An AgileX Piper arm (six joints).
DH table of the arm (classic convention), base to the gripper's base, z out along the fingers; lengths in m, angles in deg. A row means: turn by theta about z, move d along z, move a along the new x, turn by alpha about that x. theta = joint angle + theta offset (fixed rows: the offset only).
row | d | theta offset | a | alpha
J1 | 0.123 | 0 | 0 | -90
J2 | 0 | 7.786 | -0.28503 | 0
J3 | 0 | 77.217 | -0.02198 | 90
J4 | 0.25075 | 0 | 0 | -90
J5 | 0 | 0 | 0 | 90
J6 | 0.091 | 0 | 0 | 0
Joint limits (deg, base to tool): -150..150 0..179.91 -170..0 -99.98..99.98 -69.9..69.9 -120..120
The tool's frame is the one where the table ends.
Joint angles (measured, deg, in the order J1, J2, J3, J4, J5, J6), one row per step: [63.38 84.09 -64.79 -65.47 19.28 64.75]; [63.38 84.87 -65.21 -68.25 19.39 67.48]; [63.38 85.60 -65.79 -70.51 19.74 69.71]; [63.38 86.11 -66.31 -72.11 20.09 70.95]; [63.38 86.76 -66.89 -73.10 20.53 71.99]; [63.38 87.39 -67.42 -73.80 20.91 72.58]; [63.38 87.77 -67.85 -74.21 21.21 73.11]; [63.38 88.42 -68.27 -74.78 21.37 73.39]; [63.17 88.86 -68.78 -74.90 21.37 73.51]
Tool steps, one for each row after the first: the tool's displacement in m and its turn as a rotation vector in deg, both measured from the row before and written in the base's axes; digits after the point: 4 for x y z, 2 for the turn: [0.0023 0.0030 -0.0010 0.24 -0.47 -0.39]; [0.0024 0.0027 -0.0001 0.24 -0.46 -0.53]; [0.0018 0.0019 0.0006 0.02 -0.62 -0.34]; [0.0020 0.0023 -0.0003 0.06 -0.20 -0.51]; [0.0019 0.0022 -0.0006 -0.12 -0.22 -0.37]; [0.0012 0.0014 0.0003 0.13 -0.07 -0.35]; [0.0016 0.0024 -0.0014 -0.31 -0.23 -0.09]; [0.0022 0.0013 0.0002 0.10 -0.06 -0.22]
